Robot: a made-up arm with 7 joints. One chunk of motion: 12 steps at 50 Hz.
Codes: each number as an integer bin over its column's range. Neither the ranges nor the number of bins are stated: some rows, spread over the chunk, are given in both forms.
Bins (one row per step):
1: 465 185 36 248 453 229 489
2: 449 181 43 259 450 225 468
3: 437 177 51 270 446 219 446
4: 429 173 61 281 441 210 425
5: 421 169 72 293 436 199 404
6: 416 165 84 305 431 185 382
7: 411 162 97 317 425 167 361
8: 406 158 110 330 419 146 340
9: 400 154 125 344 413 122 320
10: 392 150 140 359 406 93 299
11: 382 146 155 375 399 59 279
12: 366 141 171 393 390 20 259
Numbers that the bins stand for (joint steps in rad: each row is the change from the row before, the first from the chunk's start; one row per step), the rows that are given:
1: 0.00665 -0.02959 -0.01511 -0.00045 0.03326 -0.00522 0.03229
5: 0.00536 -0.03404 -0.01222 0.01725 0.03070 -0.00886 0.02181
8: 0.00492 -0.03709 -0.00917 0.03180 0.02814 -0.01529 0.01392
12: 0.00374 -0.04182 -0.00428 0.05659 0.02377 -0.03057 0.00393
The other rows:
2: 0.00618 -0.03070 -0.01455 0.00388 0.03281 -0.00570 0.02970
3: 0.00583 -0.03181 -0.01391 0.00820 0.03221 -0.00643 0.02699
4: 0.00559 -0.03293 -0.01311 0.01253 0.03145 -0.00752 0.02440
6: 0.00521 -0.03515 -0.01126 0.02197 0.02995 -0.01055 0.01910
7: 0.00506 -0.03598 -0.01022 0.02669 0.02904 -0.01274 0.01651
9: 0.00474 -0.03821 -0.00797 0.03731 0.02723 -0.01820 0.01145
10: 0.00451 -0.03932 -0.00677 0.04321 0.02618 -0.02172 0.00886
11: 0.00421 -0.04043 -0.00556 0.04950 0.02512 -0.02584 0.00640

